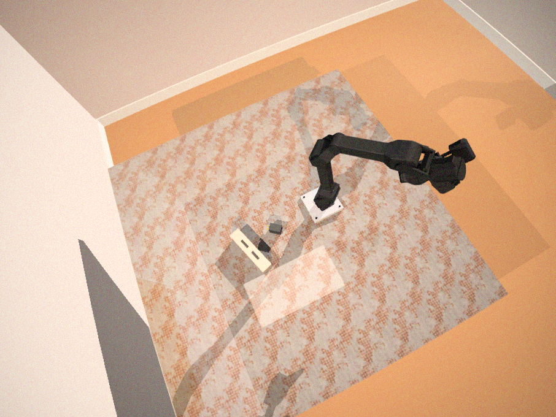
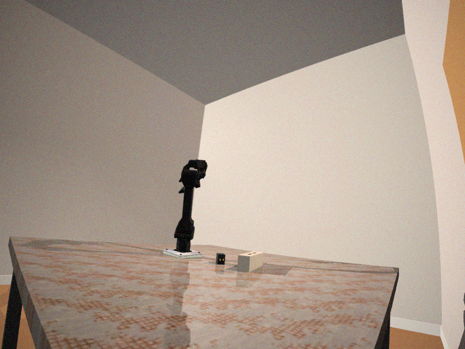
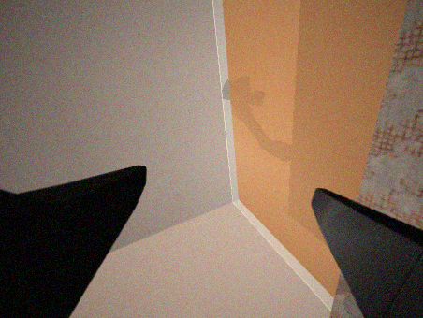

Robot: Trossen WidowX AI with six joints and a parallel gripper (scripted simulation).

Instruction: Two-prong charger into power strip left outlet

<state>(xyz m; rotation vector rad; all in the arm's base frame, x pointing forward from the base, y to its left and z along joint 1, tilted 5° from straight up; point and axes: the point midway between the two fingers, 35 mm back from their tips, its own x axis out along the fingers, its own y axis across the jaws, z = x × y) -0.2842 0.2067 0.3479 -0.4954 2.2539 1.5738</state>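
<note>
Now: gripper tip 540 mm short of the dark grey two-prong charger, 200 mm to the left of it and 360 mm above it.
</note>
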